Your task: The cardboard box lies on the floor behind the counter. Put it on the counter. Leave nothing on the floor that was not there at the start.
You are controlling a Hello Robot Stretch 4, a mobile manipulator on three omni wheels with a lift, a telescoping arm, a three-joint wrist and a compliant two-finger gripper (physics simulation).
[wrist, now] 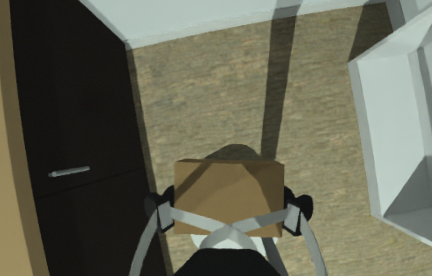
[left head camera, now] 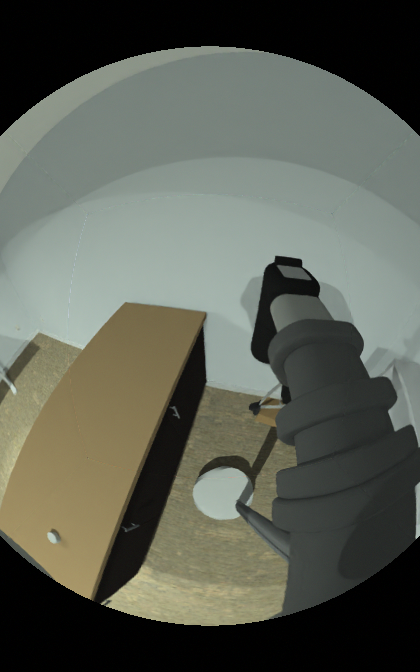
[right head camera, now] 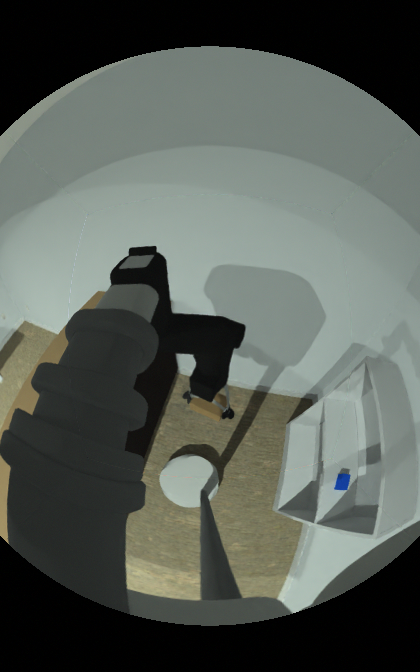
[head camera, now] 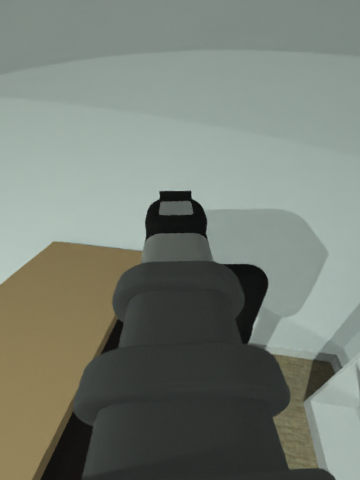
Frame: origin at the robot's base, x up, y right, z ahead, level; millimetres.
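Seen in the pictures: gripper, fingertip midpoint: [wrist: 228, 201].
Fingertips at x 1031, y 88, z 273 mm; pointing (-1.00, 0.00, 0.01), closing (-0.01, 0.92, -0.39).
Note:
A point is followed by its place in that frame.
The cardboard box [left head camera: 268, 413] [right head camera: 206, 408] [wrist: 229, 192] @(x 1068, y 95, z 286 mm) is a brown block. My gripper [right head camera: 208, 406] [wrist: 228, 201] @(x 1031, y 88, z 273 mm) is shut on it, with one fingertip pressed on each side, and holds it high above the floor. In the left head camera view the arm covers part of the box. The counter [head camera: 55, 320] @(x 882, y -453, z 530 mm) [left head camera: 120, 390] [wrist: 5, 150] @(x 882, y -258, z 461 mm) has a light brown top and dark sides with handles; it stands to the left of the gripper and box. In the right head camera view the arm hides most of the counter.
A small white round object [left head camera: 53, 536] stands on the counter's near part. A white open shelf unit [right head camera: 281, 465] [wrist: 362, 125] @(x 12, y 756, z 146 mm) stands on the right, with a blue block [right head camera: 342, 481] in it. My round white base [left head camera: 220, 495] [right head camera: 185, 480] is on the floor between them. A pale wall [head camera: 200, 125] @(x 1491, y 109, z 941 mm) rises behind.

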